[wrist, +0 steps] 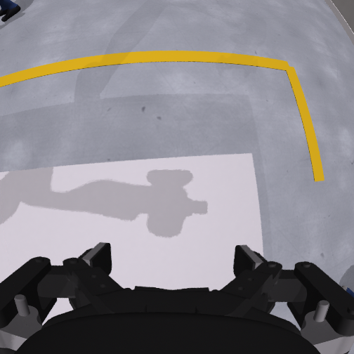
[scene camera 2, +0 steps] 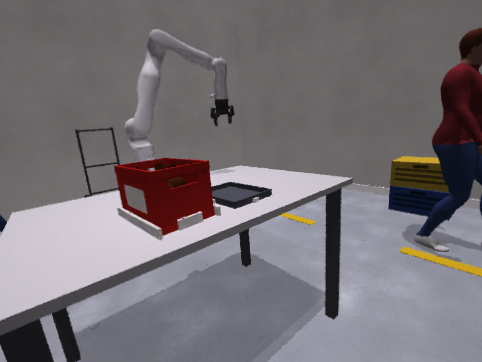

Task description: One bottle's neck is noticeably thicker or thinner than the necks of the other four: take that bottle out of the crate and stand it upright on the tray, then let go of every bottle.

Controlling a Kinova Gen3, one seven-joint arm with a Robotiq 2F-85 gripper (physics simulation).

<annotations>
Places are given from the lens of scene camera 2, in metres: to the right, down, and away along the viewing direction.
red crate (scene camera 2: 146, 194): -0.25, 0.04, 0.63
dark grey tray (scene camera 2: 234, 195): -0.03, 0.06, 0.93
The marked spots on the red crate and the dark grey tray are 0.38 m apart.
</annotations>
